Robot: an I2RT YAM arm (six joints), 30 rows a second.
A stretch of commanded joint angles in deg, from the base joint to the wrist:
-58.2, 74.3, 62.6, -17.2, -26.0, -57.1
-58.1, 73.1, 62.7, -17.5, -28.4, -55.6
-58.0, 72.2, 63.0, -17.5, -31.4, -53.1
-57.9, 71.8, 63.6, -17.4, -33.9, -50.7
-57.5, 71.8, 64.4, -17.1, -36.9, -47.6
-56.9, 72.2, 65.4, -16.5, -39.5, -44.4
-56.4, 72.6, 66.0, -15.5, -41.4, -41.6
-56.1, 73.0, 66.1, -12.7, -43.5, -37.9
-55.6, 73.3, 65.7, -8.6, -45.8, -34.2
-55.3, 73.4, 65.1, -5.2, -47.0, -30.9
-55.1, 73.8, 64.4, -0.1, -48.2, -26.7
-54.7, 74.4, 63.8, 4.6, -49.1, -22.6
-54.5, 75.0, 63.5, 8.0, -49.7, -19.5
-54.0, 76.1, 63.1, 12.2, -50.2, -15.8
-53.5, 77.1, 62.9, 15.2, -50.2, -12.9
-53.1, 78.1, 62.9, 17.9, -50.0, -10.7
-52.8, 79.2, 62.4, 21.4, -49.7, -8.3
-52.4, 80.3, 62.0, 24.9, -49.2, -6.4
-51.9, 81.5, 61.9, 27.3, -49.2, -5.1
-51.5, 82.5, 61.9, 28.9, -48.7, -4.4
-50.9, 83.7, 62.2, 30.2, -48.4, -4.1
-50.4, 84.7, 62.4, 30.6, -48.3, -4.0
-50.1, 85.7, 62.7, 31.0, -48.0, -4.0
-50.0, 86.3, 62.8, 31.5, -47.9, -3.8
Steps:
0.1, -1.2, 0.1, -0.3, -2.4, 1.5
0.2, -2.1, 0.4, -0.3, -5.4, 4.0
0.3, -2.5, 1.0, -0.2, -7.9, 6.4
0.7, -2.5, 1.8, 0.1, -10.9, 9.5
1.3, -2.1, 2.8, 0.7, -13.5, 12.7
1.8, -1.7, 3.4, 1.7, -15.4, 15.5
2.1, -1.3, 3.5, 4.5, -17.5, 19.2
2.6, -1.0, 3.1, 8.6, -19.8, 22.9
2.9, -0.9, 2.5, 12.0, -21.0, 26.2
3.1, -0.5, 1.8, 17.1, -22.2, 30.4
3.5, 0.1, 1.2, 21.8, -23.1, 34.5
3.7, 0.7, 0.9, 25.2, -23.7, 37.6
4.2, 1.8, 0.5, 29.4, -24.2, 41.3
4.7, 2.8, 0.3, 32.4, -24.2, 44.2
5.1, 3.8, 0.3, 35.1, -24.0, 46.4
5.4, 4.9, -0.2, 38.6, -23.7, 48.8
5.8, 6.0, -0.6, 42.1, -23.2, 50.7
6.3, 7.2, -0.7, 44.5, -23.2, 52.0
6.7, 8.2, -0.7, 46.1, -22.7, 52.7
7.3, 9.4, -0.4, 47.4, -22.4, 53.0
7.8, 10.4, -0.2, 47.8, -22.3, 53.1
8.1, 11.4, 0.1, 48.2, -22.0, 53.1
8.2, 12.0, 0.2, 48.7, -21.9, 53.3

